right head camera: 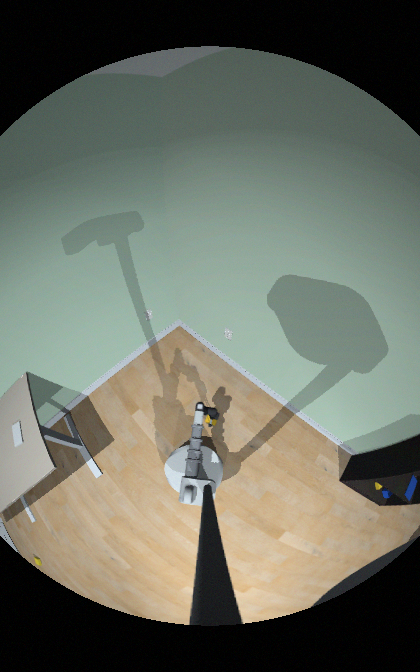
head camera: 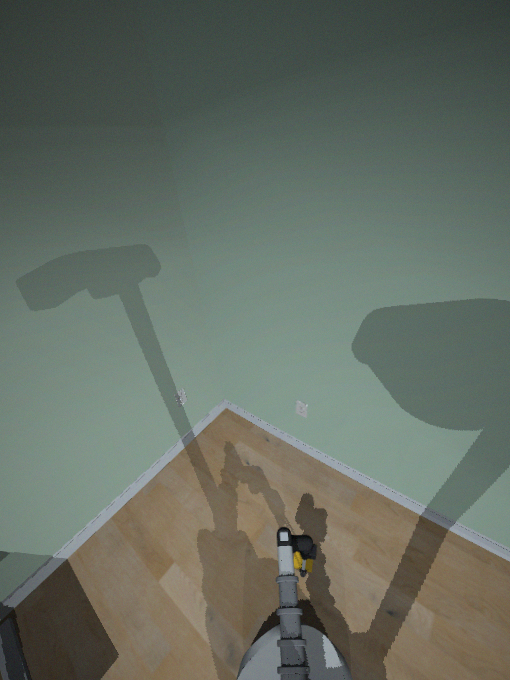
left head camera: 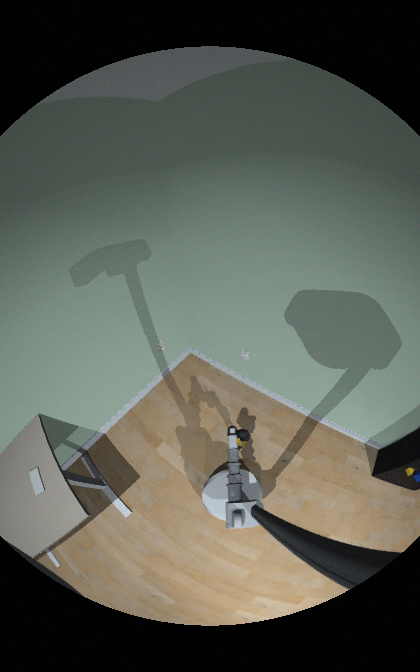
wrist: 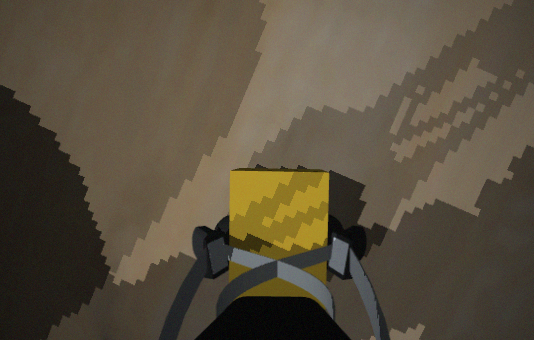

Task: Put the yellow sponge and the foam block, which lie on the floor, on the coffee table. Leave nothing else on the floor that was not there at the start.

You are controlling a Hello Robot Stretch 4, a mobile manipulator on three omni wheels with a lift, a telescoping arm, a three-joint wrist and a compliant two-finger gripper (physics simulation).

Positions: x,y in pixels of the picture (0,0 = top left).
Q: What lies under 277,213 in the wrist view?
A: An orange-yellow foam block.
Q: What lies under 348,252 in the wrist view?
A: The gripper.
